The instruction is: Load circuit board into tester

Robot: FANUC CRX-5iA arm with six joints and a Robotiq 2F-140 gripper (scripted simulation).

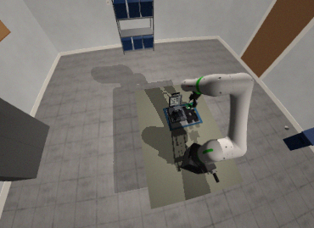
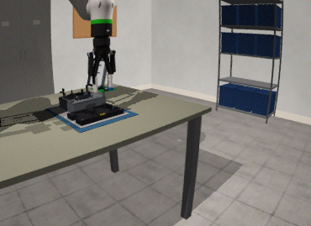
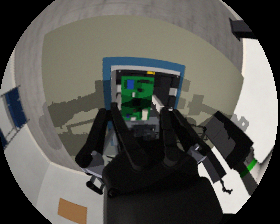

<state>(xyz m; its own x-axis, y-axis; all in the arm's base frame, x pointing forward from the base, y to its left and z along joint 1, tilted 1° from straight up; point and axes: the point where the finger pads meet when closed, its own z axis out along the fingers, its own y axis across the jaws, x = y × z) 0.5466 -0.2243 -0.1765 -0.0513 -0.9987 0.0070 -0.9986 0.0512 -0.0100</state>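
My gripper is now 30 mm past the tester plate, 180 mm to the right of it and 70 mm above it. The rest, counted from my hand: tester lid (90 mm ahead, 170 mm to the left, 40 mm above); green circuit board (20 mm below).
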